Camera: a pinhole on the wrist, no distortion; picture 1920 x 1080 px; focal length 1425.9 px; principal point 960.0 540.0 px. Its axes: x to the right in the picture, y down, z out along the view. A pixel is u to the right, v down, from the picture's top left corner.
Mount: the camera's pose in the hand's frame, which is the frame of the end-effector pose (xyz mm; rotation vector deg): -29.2 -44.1 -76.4 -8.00 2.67 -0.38
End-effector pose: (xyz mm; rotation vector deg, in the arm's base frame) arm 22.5 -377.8 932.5 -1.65 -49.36 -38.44
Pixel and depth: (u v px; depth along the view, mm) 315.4 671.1 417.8
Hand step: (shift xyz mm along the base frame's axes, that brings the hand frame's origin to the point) -296.6 245.6 98.3
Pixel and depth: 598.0 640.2 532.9
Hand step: -338.4 257.4 217.5
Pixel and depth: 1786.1 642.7 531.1
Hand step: -121.3 11.8 515.5
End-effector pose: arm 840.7 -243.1 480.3 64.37 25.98 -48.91
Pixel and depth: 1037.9 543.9 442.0
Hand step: -9.6 -331.7 140.4
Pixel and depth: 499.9 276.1 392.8
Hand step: -162.2 -261.0 189.2
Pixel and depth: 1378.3 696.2 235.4
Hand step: 27.8 -153.2 30.8
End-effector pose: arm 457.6 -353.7 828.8 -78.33 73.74 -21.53
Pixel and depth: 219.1 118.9 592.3
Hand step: 403.2 492.2 93.2
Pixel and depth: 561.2 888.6 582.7
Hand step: 261.3 425.3 -218.6
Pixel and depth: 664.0 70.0 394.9
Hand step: 297.2 212.2 44.9
